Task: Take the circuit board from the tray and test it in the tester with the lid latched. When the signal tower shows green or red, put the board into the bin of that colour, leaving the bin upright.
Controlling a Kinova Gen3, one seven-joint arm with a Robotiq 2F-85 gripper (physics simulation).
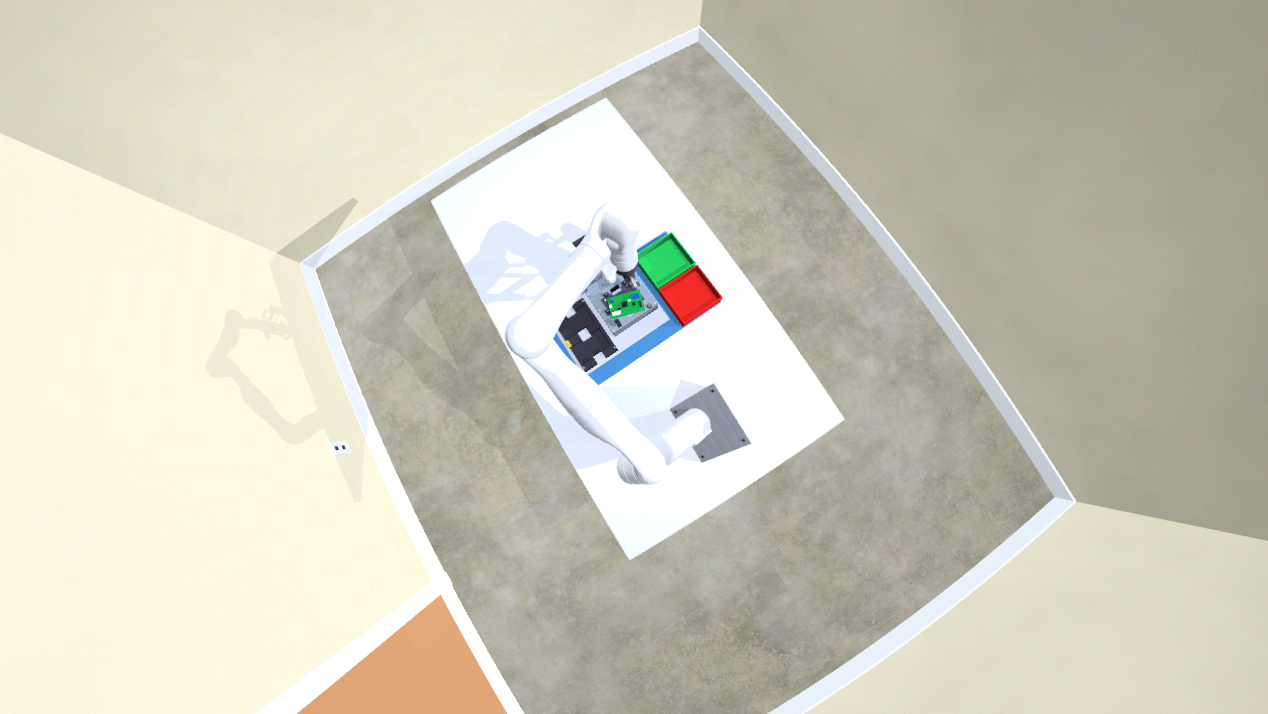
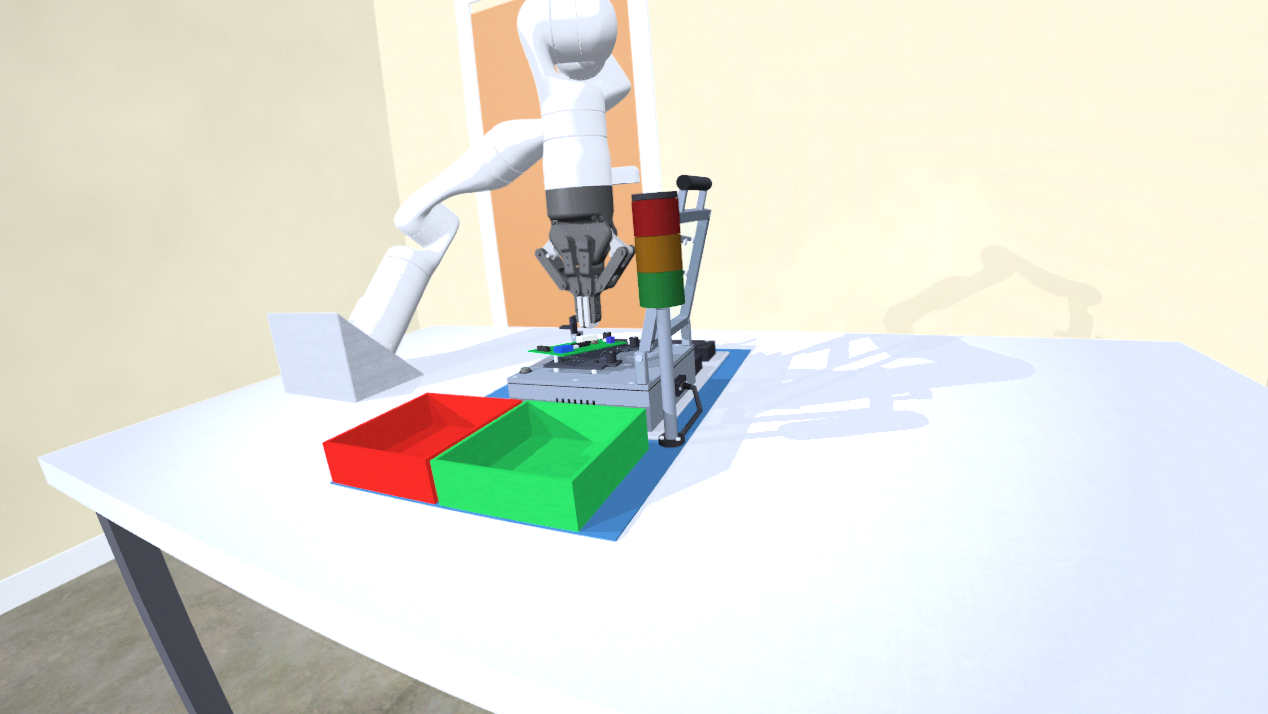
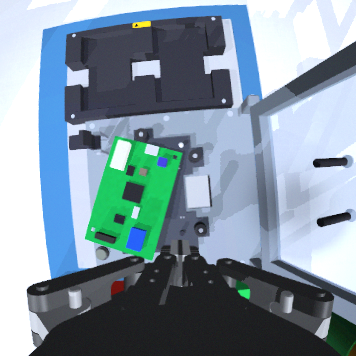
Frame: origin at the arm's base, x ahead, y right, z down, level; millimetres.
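Where they show: gripper, fingertip midpoint: (image 1: pixel 629 282) (image 2: pixel 589 327) (image 3: pixel 178 251); arm's base at its link origin: (image 1: pixel 697 422) (image 2: pixel 366 352).
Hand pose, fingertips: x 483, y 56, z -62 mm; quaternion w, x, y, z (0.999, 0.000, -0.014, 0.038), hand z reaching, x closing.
Observation:
Things, the pixels of their top centre, and the offset from my fingertips. "*": a spot on its surface instead. Level surfaces: height alone.
- green circuit board at its top centre: (image 3: pixel 128 196) (image 2: pixel 577 337) (image 1: pixel 625 303) dx -45, dy -44, dz +24 mm
- tester at a spot on its surface: (image 3: pixel 227 200) * dx +52, dy -34, dz +54 mm
- black tray at a spot on its surface: (image 3: pixel 117 70) * dx -76, dy -211, dz +96 mm
- signal tower at a spot on its surface: (image 2: pixel 657 248) * dx +122, dy +73, dz -93 mm
- red bin at its top centre: (image 2: pixel 426 420) (image 1: pixel 690 293) dx -122, dy +160, dz +67 mm
- green bin at its top centre: (image 2: pixel 544 433) (image 1: pixel 664 259) dx +28, dy +155, dz +67 mm
- blue mat at its surface level: dz +112 mm
- latch at its top centre: (image 3: pixel 72 137) (image 2: pixel 568 315) dx -89, dy -99, dz +7 mm
The green circuit board (image 1: pixel 624 304) (image 2: pixel 581 347) (image 3: pixel 131 200) lies askew and tilted on the tester (image 2: pixel 576 387) (image 3: pixel 227 200), turned relative to the dark nest and partly off it. The tester's lid (image 2: pixel 697 266) (image 3: pixel 270 190) stands open. My gripper (image 2: pixel 588 321) (image 3: pixel 178 251) is shut and empty, pointing down a little above the tester, beside the board's corner with the blue part. The black tray (image 1: pixel 585 335) (image 3: pixel 117 70) holds no board. The signal tower (image 2: pixel 657 248) shows red, amber and green segments, none plainly lit. The red bin (image 1: pixel 690 295) (image 2: pixel 381 461) and green bin (image 1: pixel 667 259) (image 2: pixel 505 492) stand upright.
The bins stand side by side in front of the tester on the blue mat (image 1: pixel 638 356) (image 2: pixel 621 523) (image 3: pixel 52 150). The signal tower's pole and the raised lid stand close beside my gripper. The latch (image 3: pixel 82 140) is at the tester's side opposite the lid hinge.

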